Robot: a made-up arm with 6 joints.
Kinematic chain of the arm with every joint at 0, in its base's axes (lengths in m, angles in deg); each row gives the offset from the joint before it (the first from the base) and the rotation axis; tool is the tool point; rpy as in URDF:
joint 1: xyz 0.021 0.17 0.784 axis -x
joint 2: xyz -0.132 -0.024 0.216 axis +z
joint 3: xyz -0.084 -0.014 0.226 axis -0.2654 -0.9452 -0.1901
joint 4: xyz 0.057 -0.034 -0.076 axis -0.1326 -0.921 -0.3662
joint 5: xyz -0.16 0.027 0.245 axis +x
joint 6: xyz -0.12 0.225 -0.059 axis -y
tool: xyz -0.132 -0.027 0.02 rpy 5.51 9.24 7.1
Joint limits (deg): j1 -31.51..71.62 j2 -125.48..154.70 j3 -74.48..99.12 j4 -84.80..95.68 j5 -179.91..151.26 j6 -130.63..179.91
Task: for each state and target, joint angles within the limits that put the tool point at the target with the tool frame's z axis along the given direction. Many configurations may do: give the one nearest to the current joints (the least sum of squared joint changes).
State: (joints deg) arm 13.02 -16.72 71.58 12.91 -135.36 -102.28
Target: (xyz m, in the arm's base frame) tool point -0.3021 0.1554 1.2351 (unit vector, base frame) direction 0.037 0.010 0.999
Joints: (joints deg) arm 20.53 5.68 65.76 -21.20 -131.20 -130.63
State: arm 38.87 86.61 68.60 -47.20 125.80 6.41
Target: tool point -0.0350 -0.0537 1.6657 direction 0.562 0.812 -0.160
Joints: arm 21.10 92.40 75.56 -52.30 113.00 -40.63
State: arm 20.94 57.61 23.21 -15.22 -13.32 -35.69
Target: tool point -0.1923 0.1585 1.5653 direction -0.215 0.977 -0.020
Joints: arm 32.18 103.26 15.74 -14.88 -4.46 -51.20
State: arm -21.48 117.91 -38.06 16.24 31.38 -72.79
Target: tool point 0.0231 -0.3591 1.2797 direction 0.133 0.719 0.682
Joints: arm 4.80 125.81 -4.60 53.61 56.28 -62.37
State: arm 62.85 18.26 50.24 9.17 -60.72 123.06
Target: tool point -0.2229 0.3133 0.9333 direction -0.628 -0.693 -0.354
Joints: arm 69.78 9.47 77.18 -11.68 -42.97 84.94
